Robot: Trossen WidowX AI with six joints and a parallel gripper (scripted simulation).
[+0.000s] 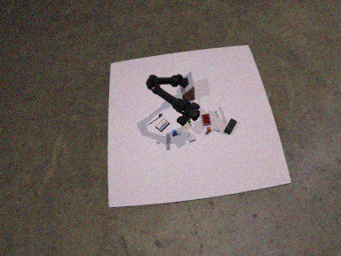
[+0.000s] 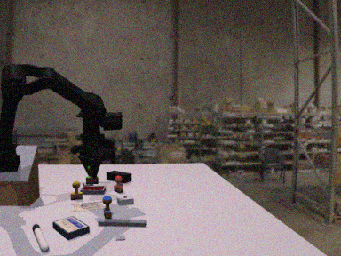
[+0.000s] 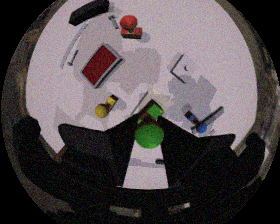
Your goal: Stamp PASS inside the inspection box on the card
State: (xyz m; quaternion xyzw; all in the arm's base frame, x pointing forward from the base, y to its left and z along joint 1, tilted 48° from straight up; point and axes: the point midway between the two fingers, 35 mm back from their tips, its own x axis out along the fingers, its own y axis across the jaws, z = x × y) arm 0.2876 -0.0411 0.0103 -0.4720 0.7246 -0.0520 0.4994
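Right now the cream card is 10 mm behind my gripper tip, 20 mm to the right of it and 100 mm below it. From my gripper tip the other things lie so: green-knobbed stamp (right at my gripper tip); white block (110 mm ahead, 10 mm to the right, 80 mm below); yellow-knobbed stamp (60 mm behind, 50 mm to the left, 70 mm below).
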